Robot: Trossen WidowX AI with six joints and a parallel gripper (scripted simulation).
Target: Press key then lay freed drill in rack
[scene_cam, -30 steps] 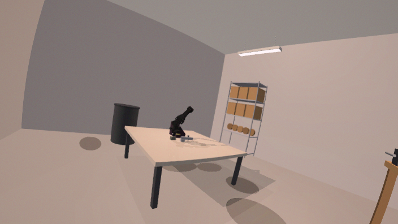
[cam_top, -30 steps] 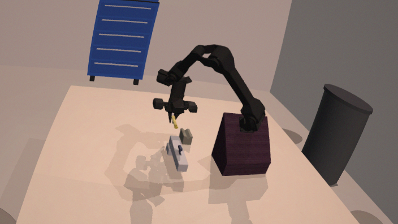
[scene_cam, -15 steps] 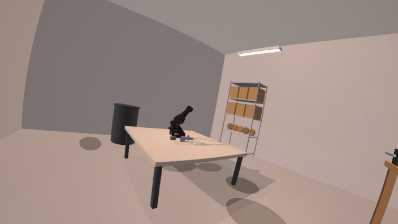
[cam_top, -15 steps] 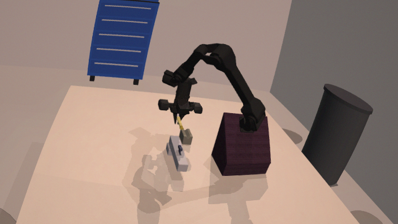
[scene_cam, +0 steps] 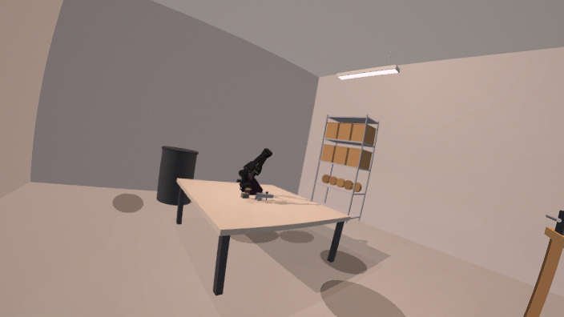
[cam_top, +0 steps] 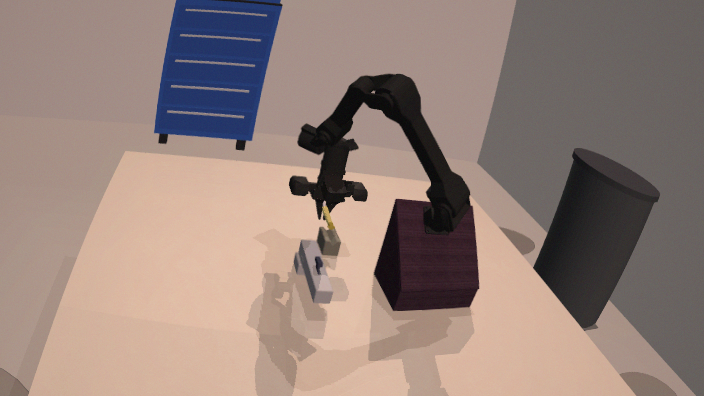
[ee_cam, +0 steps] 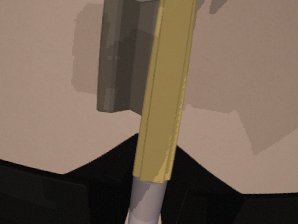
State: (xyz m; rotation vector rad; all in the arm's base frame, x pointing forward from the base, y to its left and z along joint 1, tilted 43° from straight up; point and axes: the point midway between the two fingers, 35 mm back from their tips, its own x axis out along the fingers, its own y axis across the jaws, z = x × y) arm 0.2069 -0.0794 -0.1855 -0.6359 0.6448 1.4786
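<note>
Now: gripper tip 40 mm to the right of the yellow drill and 30 mm below it. From my gripper tip the other things lie so: dark key: 60 mm ahead, 230 mm to the left; then grey-blue block: 60 mm ahead, 210 mm to the left, 20 mm below; then olive-grey rack: 20 mm behind, 40 mm to the left, 40 mm below.
</note>
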